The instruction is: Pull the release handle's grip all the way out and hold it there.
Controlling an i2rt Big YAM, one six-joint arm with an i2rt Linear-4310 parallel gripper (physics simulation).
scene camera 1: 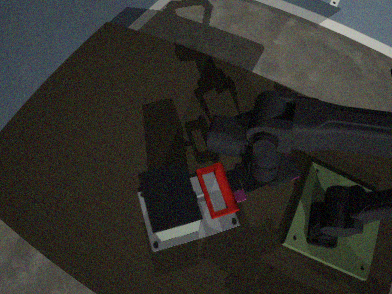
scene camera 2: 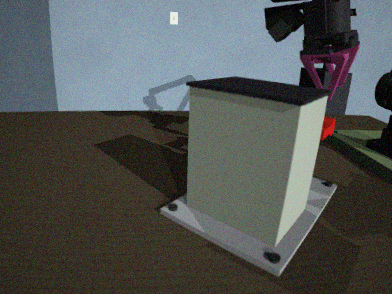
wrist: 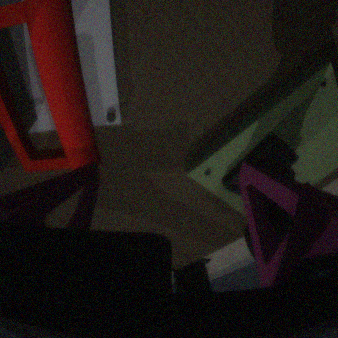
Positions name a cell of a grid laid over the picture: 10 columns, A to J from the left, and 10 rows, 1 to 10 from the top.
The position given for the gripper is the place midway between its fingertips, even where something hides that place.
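You'd see the gripper (scene camera 1: G7) there, and a red release handle (scene camera 1: F7) as well. The gripper is also in scene camera 2 (scene camera 2: I4), and the wrist view shows the gripper too (wrist: E6).
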